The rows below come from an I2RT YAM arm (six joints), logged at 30 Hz.
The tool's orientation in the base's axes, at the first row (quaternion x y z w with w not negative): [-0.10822, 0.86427, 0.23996, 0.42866]
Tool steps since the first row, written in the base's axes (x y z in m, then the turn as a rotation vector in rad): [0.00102, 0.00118, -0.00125, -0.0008, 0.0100, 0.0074]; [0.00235, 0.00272, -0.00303, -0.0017, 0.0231, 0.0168]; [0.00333, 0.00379, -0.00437, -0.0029, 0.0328, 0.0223]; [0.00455, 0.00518, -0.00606, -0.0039, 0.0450, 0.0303]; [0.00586, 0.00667, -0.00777, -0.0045, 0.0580, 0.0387]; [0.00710, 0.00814, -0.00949, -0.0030, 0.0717, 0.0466]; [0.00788, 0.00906, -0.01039, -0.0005, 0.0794, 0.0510]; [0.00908, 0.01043, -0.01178, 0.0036, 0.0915, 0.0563]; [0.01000, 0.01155, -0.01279, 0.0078, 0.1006, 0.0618]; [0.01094, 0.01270, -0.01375, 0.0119, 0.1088, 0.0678]
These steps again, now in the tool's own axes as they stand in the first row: [0.00039, 0.00021, 0.00195, -0.0052, 0.0113, 0.0007]; [0.00102, 0.00044, 0.00457, -0.0119, 0.0260, 0.0019]; [0.00151, 0.00055, 0.00648, -0.0153, 0.0366, 0.0031]; [0.00213, 0.00072, 0.00890, -0.0208, 0.0501, 0.0045]; [0.00272, 0.00094, 0.01144, -0.0269, 0.0642, 0.0063]; [0.00335, 0.00117, 0.01393, -0.0338, 0.0779, 0.0102]; [0.00361, 0.00136, 0.01540, -0.0387, 0.0850, 0.0136]; [0.00400, 0.00162, 0.01764, -0.0451, 0.0955, 0.0198]; [0.00427, 0.00190, 0.01937, -0.0519, 0.1035, 0.0245]; [0.00448, 0.00222, 0.02110, -0.0590, 0.1109, 0.0283]
